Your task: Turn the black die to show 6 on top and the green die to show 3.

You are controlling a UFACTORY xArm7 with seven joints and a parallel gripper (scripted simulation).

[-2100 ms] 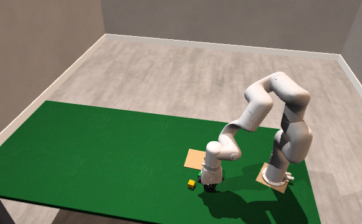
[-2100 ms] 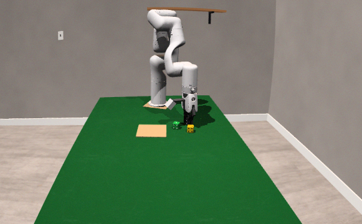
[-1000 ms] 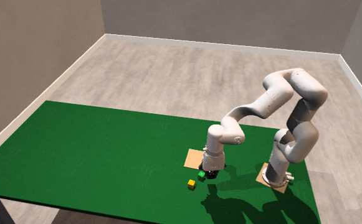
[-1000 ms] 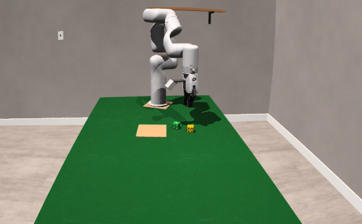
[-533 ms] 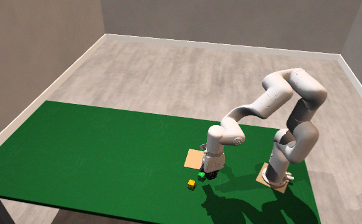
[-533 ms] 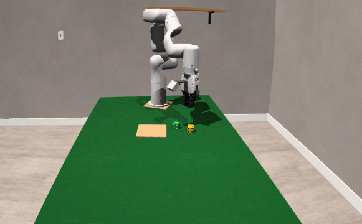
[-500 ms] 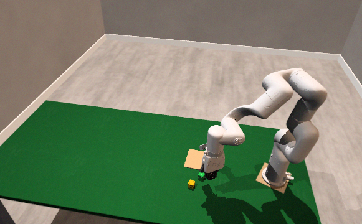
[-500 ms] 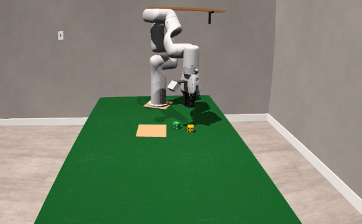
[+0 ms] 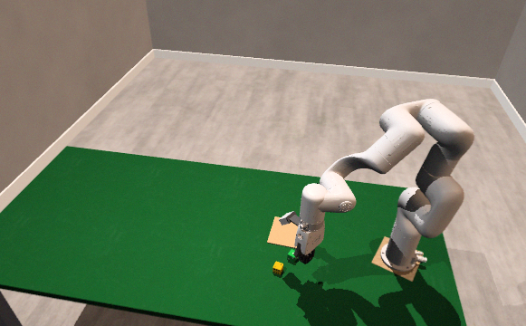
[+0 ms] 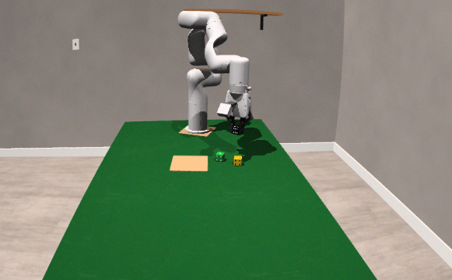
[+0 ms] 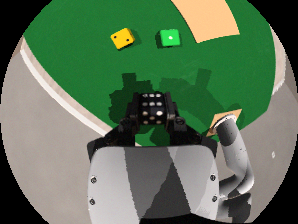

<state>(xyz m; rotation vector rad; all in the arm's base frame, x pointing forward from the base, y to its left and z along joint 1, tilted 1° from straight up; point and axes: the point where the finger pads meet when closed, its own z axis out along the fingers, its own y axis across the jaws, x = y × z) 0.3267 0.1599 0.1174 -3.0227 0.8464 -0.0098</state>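
My hand is 10 mm above the black die. The rest, counted from my hand: green die: 50 mm ahead, 70 mm to the right, 100 mm below; tan mat: 80 mm ahead, 190 mm to the right, 120 mm below; yellow die: 90 mm ahead, 100 mm below.
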